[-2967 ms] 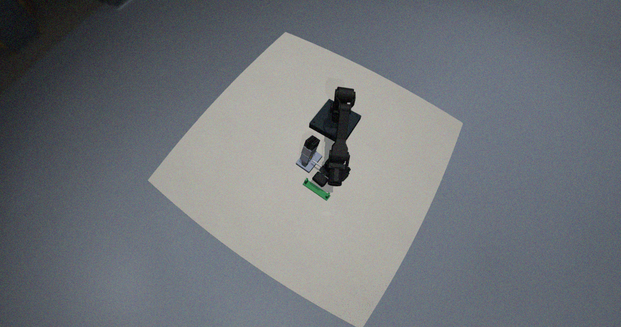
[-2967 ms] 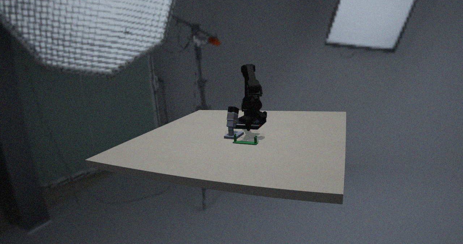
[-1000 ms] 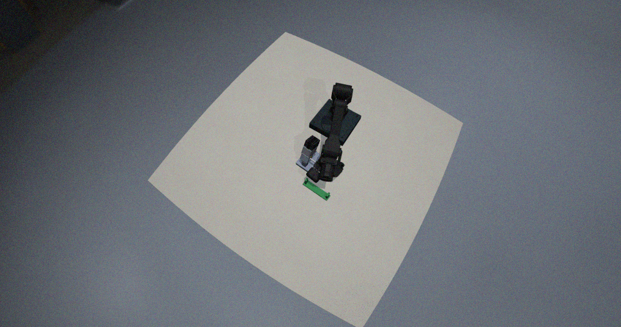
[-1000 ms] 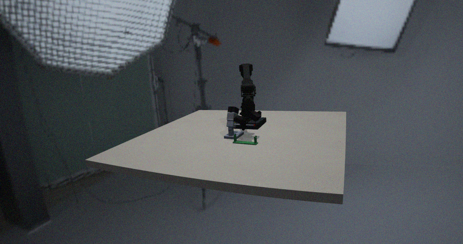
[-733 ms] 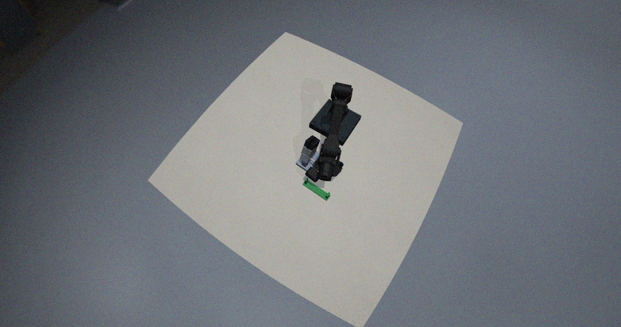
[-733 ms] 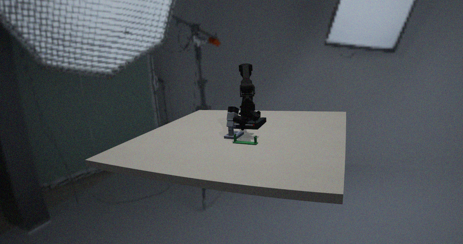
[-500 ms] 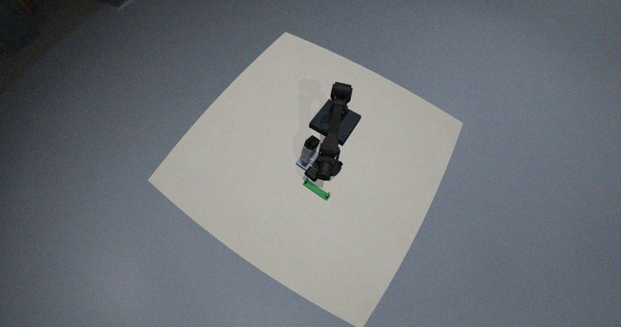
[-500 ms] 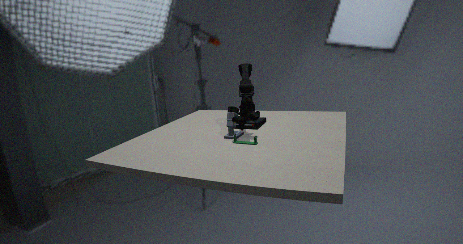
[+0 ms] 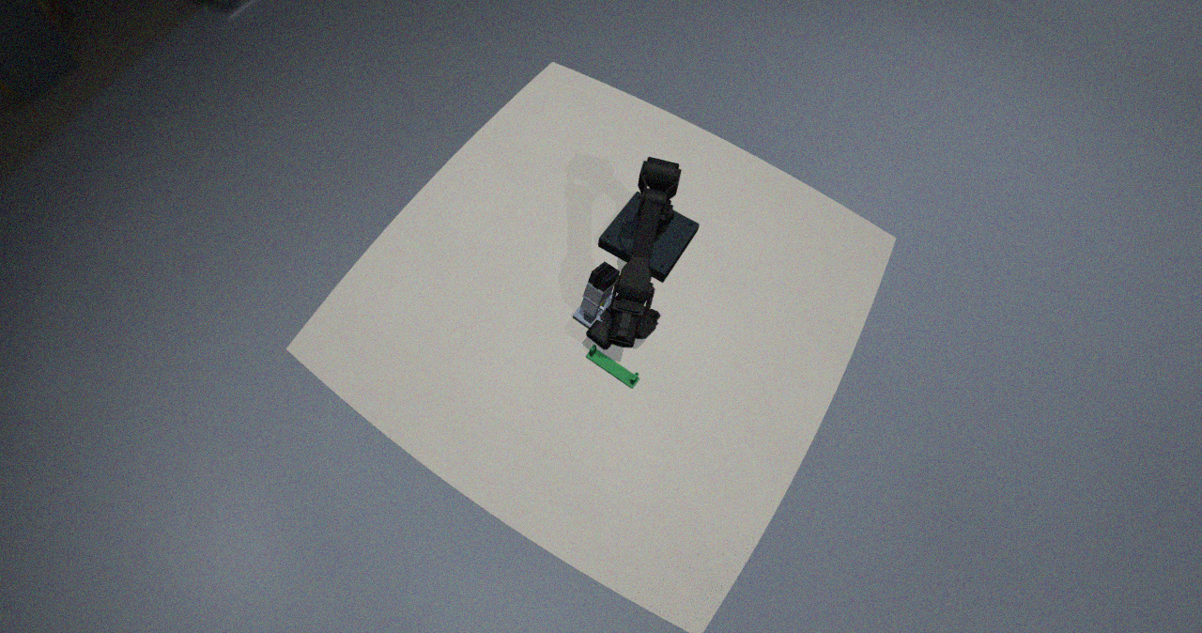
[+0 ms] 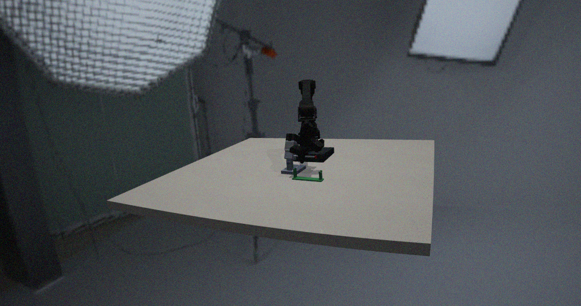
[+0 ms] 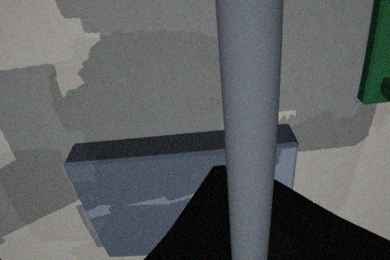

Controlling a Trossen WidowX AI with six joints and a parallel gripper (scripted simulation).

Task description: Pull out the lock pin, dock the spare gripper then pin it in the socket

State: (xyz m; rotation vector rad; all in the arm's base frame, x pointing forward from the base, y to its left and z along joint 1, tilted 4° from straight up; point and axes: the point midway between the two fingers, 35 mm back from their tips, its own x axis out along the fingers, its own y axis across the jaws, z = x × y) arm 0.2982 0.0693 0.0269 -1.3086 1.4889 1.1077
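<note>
Now: gripper tip 50 mm to the left of the grey mount and 10 mm past it. Round my gripper tip: green rack (90 mm ahead, 60 mm to the left, 20 mm below); spare gripper (70 mm above, 60 mm to the right, 20 mm behind).
</note>
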